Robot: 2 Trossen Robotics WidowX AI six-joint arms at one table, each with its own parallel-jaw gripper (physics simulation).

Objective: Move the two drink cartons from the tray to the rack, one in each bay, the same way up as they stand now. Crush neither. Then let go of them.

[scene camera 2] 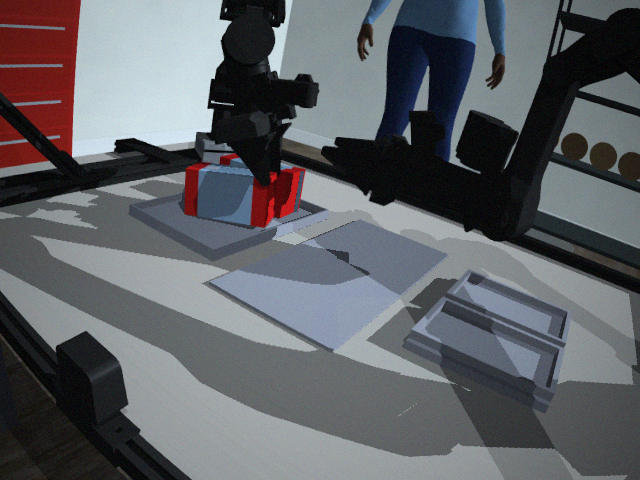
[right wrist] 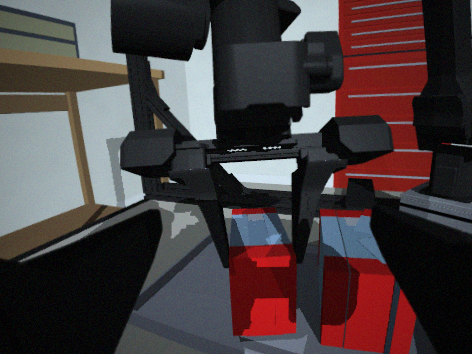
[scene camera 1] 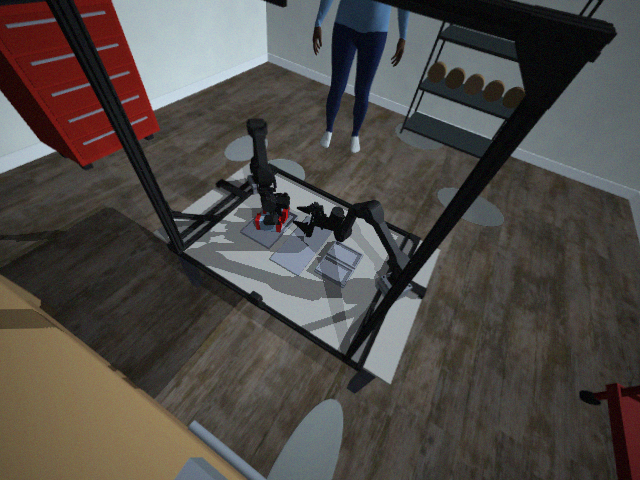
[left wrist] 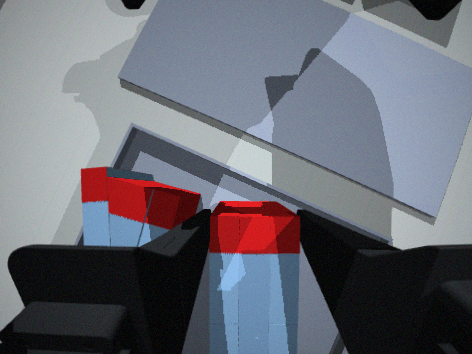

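Where they show: left gripper, between the fingertips: (scene camera 2: 271,181) (right wrist: 262,265) (scene camera 1: 280,220) (left wrist: 253,216); right gripper, between the fingertips: (scene camera 2: 328,144) (right wrist: 265,218) (scene camera 1: 294,214); left arm's base, origin of its link: (right wrist: 450,193).
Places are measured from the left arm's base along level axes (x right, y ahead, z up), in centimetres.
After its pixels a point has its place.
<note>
One upright blue carton with red ends (scene camera 2: 222,193) @(x 7.6, y 33.0, z -0.6 cm) (left wrist: 254,290) @(x 4.6, y 32.1, z 2.3 cm) (right wrist: 262,295) @(x 1.1, y 34.6, z -0.6 cm) stands in the grey tray (scene camera 1: 258,238) @(x 13.2, y 35.7, z -5.0 cm) (scene camera 2: 165,212) @(x 14.9, y 29.1, z -5.0 cm) (right wrist: 185,295) @(x 10.2, y 37.4, z -5.0 cm). My left gripper (scene camera 1: 272,219) @(x 1.3, y 34.4, z 1.9 cm) (scene camera 2: 265,179) @(x 1.3, y 34.4, z 1.9 cm) (left wrist: 253,216) @(x 1.3, y 34.4, z 1.9 cm) (right wrist: 262,265) @(x 1.3, y 34.4, z 1.9 cm) is shut on it, one finger against each side. The other carton (scene camera 2: 286,197) @(x -2.9, y 30.7, z -1.8 cm) (left wrist: 95,220) @(x -3.7, y 26.4, z 1.8 cm) (right wrist: 357,300) @(x -3.8, y 29.9, z -0.4 cm) stands close beside it, a little turned, outside the fingers. My right gripper (scene camera 1: 297,217) @(x -4.2, y 38.5, z 8.5 cm) (scene camera 2: 329,145) @(x -4.2, y 38.5, z 8.5 cm) (right wrist: 265,218) @(x -4.2, y 38.5, z 8.5 cm) is wide open and empty, facing the cartons from the right. The grey rack (scene camera 1: 338,263) @(x -16.0, y 64.4, z -4.0 cm) (scene camera 2: 504,320) @(x -17.8, y 63.5, z -3.9 cm) has two empty bays. The cartons' undersides are hidden.
A flat grey panel (scene camera 1: 294,258) (scene camera 2: 310,304) (left wrist: 225,65) lies between the tray and the rack. Black frame bars edge the table. A black block (scene camera 2: 93,377) @(x 24.7, y 68.6, z -0.4 cm) stands on the near bar. Both arms reach in from the far side.
</note>
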